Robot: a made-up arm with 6 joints.
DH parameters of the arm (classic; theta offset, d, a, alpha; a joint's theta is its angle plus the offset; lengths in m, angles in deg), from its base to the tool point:
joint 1: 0 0.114 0 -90
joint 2: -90 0 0.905 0
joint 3: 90 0.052 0 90
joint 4: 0 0.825 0 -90
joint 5: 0 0 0 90
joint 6: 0 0.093 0 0
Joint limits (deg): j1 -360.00..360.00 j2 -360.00..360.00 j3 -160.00..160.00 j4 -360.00..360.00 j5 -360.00..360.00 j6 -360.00..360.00
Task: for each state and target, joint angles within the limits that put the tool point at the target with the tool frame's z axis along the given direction. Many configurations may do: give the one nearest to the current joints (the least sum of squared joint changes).
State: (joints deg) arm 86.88 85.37 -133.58 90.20 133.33 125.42
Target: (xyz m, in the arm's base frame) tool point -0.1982 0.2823 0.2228 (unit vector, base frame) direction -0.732 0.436 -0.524
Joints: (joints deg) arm 107.38 125.03 -159.88 68.71 142.42 125.42
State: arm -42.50 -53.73 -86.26 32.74 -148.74 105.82
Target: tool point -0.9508 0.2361 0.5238 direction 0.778 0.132 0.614
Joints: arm -9.49 -24.15 -100.85 73.73 -195.62 105.82
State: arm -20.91 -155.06 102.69 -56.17 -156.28 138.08
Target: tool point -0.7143 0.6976 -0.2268 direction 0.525 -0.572 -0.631
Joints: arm -41.75 -151.93 100.68 -96.30 -184.45 138.08
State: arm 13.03 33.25 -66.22 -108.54 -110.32 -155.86
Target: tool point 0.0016 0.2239 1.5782 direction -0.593 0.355 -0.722
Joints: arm 58.30 32.70 -53.78 -68.76 -132.11 -155.86
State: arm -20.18 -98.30 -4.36 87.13 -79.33 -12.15
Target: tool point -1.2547 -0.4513 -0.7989 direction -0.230 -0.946 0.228
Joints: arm 18.73 -103.79 -46.74 124.56 -86.67 -12.15
